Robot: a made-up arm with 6 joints. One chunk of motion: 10 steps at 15 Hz.
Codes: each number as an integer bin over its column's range. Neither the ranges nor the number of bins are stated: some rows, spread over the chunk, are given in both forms.
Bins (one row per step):
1: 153 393 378 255 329 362
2: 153 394 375 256 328 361
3: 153 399 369 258 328 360
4: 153 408 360 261 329 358
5: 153 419 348 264 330 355
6: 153 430 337 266 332 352
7: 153 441 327 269 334 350
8: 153 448 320 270 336 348
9: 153 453 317 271 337 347
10: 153 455 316 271 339 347
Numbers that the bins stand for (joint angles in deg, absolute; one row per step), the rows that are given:
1: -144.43 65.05 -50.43 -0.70 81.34 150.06
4: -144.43 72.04 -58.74 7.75 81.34 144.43
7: -144.43 87.41 -73.98 19.02 84.05 133.15
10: -144.43 93.93 -79.06 21.84 86.76 128.93
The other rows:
2: -144.43 65.52 -51.81 0.70 80.80 148.65
3: -144.43 67.85 -54.58 3.52 80.80 147.24
5: -144.43 77.16 -64.28 11.98 81.88 140.20
6: -144.43 82.29 -69.36 14.79 82.97 135.97
8: -144.43 90.67 -77.22 20.43 85.13 130.34
9: -144.43 93.00 -78.60 21.84 85.68 128.93

